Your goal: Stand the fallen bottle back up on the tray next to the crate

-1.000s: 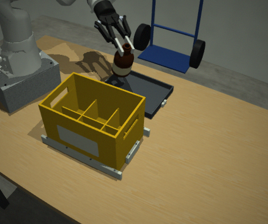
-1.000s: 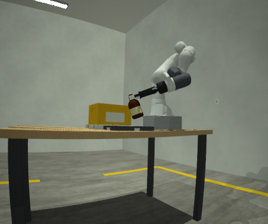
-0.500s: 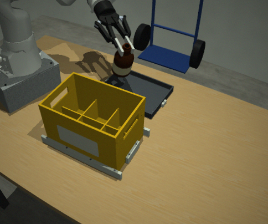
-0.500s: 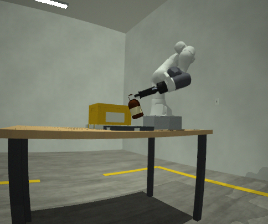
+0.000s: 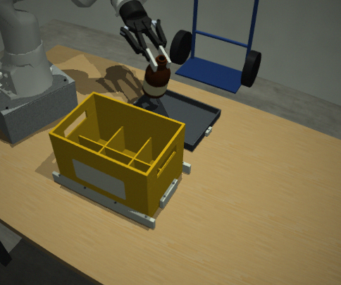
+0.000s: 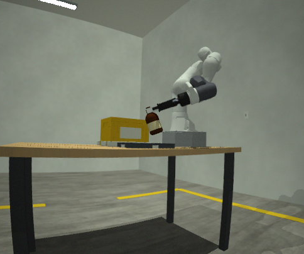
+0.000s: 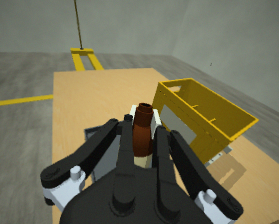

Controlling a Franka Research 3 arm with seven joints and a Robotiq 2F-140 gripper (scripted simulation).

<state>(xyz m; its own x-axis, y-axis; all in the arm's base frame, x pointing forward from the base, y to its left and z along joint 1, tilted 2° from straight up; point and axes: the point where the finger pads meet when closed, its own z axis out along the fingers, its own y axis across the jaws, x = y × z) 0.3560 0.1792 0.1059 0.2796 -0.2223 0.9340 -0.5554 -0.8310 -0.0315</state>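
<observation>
My hand is 6 cm above the bottle. Round my hand: yellow crate 5 cm ahead, 27 cm to the right, 13 cm below; tray 5 cm ahead, 1 cm to the left, 20 cm below.
</observation>
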